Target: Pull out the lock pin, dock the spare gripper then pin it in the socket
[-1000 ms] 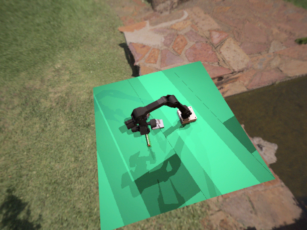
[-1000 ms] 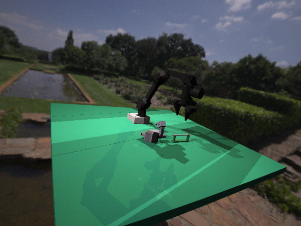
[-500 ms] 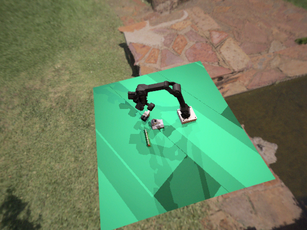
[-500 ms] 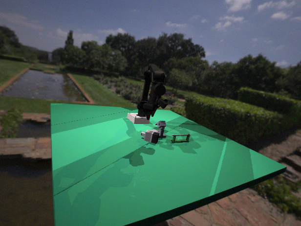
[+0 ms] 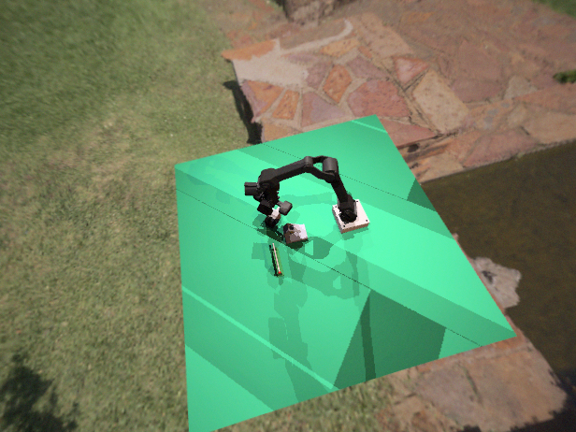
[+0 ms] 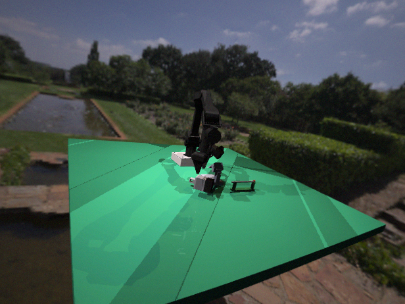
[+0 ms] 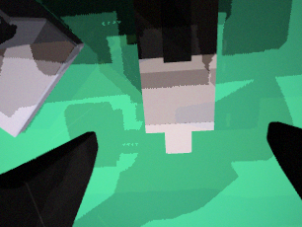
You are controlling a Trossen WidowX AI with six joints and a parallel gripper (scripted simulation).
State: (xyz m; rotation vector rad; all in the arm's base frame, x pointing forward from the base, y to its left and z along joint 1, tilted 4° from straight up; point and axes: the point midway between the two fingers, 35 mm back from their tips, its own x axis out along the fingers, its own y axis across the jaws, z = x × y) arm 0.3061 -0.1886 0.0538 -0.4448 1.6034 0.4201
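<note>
My gripper tip is now 10 mm short of the spare gripper, 10 mm to the right of it and 50 mm above it. Also, from my gripper tip: grey mount: 30 mm behind, 130 mm to the left, 30 mm below; green cradle: 100 mm ahead, 220 mm to the left, 60 mm below.
</note>
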